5 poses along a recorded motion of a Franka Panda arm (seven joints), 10 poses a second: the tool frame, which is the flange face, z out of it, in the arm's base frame.
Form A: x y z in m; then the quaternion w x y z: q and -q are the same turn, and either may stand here.
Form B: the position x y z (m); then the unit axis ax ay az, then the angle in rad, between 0 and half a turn. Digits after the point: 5 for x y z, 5 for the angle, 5 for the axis.
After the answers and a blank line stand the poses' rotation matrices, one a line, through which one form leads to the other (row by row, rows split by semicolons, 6 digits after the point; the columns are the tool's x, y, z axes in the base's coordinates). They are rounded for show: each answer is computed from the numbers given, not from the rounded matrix.
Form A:
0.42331 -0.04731 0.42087 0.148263 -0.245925 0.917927 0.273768
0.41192 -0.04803 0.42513 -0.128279 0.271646 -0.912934 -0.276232
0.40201 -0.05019 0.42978 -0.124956 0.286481 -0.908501 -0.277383
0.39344 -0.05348 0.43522 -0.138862 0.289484 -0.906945 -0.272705
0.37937 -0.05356 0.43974 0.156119 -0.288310 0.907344 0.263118
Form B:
0.42331 -0.04731 0.42087 -0.24867 0.92819 0.27683 2.84397
0.41192 -0.04803 0.42513 -0.27391 0.92054 0.27853 2.88433
0.40201 -0.05019 0.42978 -0.28874 0.91568 0.27957 2.89103
0.39344 -0.05348 0.43522 -0.29232 0.91582 0.27537 2.86297
0.37937 -0.05356 0.43974 -0.29189 0.91861 0.26638 2.82807

-0.835078 -0.532662 0.137536; -0.370303 0.729144 0.575521; -0.406842 0.429675 -0.806138
-0.819506 -0.566859 0.084146; -0.425120 0.699809 0.574056; -0.384295 0.434670 -0.814481
-0.804629 -0.589857 0.068115; -0.451215 0.681975 0.575600; -0.385975 0.432410 -0.814889
-0.793833 -0.600828 0.093993; -0.449355 0.683662 0.575053; -0.409767 0.414260 -0.812699
-0.785008 -0.605348 0.131588; -0.441037 0.695293 0.567498; -0.435026 0.387456 -0.812792

